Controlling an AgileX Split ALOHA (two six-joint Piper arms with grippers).
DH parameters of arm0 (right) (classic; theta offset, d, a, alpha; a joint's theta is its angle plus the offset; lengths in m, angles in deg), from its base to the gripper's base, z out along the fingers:
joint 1: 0 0.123 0 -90
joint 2: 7.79 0 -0.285 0
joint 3: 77.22 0 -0.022 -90
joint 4: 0 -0.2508 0 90
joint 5: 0 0 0.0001 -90
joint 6: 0 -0.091 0 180
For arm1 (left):
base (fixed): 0 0 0 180
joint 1: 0 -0.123 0 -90
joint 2: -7.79 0 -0.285 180
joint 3: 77.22 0 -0.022 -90
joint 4: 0 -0.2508 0 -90
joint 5: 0 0 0.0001 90
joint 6: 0 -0.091 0 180
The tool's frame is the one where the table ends.
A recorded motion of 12 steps. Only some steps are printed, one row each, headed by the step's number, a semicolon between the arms.
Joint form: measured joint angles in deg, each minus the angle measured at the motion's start. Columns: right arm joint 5, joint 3, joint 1, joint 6, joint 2, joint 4; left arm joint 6, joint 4, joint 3, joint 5, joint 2, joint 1.
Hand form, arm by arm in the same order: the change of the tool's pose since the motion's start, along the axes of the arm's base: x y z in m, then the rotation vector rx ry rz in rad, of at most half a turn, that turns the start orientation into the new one. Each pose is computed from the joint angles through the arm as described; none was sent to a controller.
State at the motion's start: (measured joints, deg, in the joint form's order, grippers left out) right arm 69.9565 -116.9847 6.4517 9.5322 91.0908 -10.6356; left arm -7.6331 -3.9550 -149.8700 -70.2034 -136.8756 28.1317
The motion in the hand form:
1: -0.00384 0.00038 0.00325 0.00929 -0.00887 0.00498; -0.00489 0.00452 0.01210 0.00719 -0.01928 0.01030
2: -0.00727 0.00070 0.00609 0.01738 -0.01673 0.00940; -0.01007 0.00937 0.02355 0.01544 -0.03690 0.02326
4: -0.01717 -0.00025 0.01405 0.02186 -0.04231 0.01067; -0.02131 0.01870 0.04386 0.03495 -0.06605 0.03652
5: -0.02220 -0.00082 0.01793 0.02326 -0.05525 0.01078; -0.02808 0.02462 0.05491 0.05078 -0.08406 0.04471
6: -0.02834 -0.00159 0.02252 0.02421 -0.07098 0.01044; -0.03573 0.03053 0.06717 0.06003 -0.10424 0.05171
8: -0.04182 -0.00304 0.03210 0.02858 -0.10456 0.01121; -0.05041 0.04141 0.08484 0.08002 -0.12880 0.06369
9: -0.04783 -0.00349 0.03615 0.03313 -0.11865 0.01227; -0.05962 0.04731 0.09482 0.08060 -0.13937 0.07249
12: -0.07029 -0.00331 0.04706 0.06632 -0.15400 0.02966; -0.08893 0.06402 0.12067 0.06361 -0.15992 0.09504
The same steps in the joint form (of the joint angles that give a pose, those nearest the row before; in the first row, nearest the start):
1: 0.00 0.00 0.00 0.00 -0.56 -0.55; 0.30 -1.13 1.29 0.00 2.05 0.00
2: 0.00 0.00 0.00 0.00 -1.07 -1.03; 0.74 -2.36 2.74 0.00 4.13 0.00
4: 0.00 0.00 0.00 0.00 -2.55 -1.15; 0.87 -4.33 5.95 0.00 8.25 0.00
5: 0.00 0.00 0.00 0.00 -3.29 -1.15; 0.87 -5.71 7.84 0.00 10.63 0.00
6: 0.00 0.00 0.00 0.00 -4.20 -1.10; 0.87 -6.80 9.51 0.00 13.05 0.00
8: 0.00 0.00 0.00 0.00 -6.14 -1.15; 0.95 -8.64 13.60 0.18 17.65 0.00
9: 0.00 0.00 0.00 -0.06 -6.98 -1.30; 1.30 -9.23 15.72 0.19 20.23 0.00
12: 0.05 1.02 0.00 -0.27 -10.32 -3.16; 2.61 -9.87 21.99 0.19 27.81 0.00

